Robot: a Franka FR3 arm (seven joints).
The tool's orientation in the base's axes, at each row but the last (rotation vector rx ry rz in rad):
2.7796, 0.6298, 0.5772
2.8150, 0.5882, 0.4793
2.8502, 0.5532, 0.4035
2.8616, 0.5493, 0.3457
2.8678, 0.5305, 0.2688
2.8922, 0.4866, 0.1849
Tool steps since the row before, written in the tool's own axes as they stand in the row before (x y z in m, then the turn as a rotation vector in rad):
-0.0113, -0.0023, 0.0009, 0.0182, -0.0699, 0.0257
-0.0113, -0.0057, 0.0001, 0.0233, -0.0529, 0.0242
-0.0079, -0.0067, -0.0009, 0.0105, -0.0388, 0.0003
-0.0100, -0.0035, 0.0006, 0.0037, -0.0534, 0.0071
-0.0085, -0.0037, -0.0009, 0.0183, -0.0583, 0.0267
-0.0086, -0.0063, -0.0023, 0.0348, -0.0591, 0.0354
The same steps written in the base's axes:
-0.0098, -0.0032, -0.0052, 0.0007, 0.0663, -0.0385
-0.0117, 0.0003, -0.0047, 0.0105, 0.0535, -0.0310
-0.0096, 0.0031, -0.0026, -0.0035, 0.0393, -0.0078
-0.0101, -0.0008, -0.0033, -0.0128, 0.0489, -0.0191
-0.0092, 0.0004, -0.0012, 0.0033, 0.0553, -0.0371
-0.0104, 0.0034, 0.0001, 0.0198, 0.0601, -0.0442

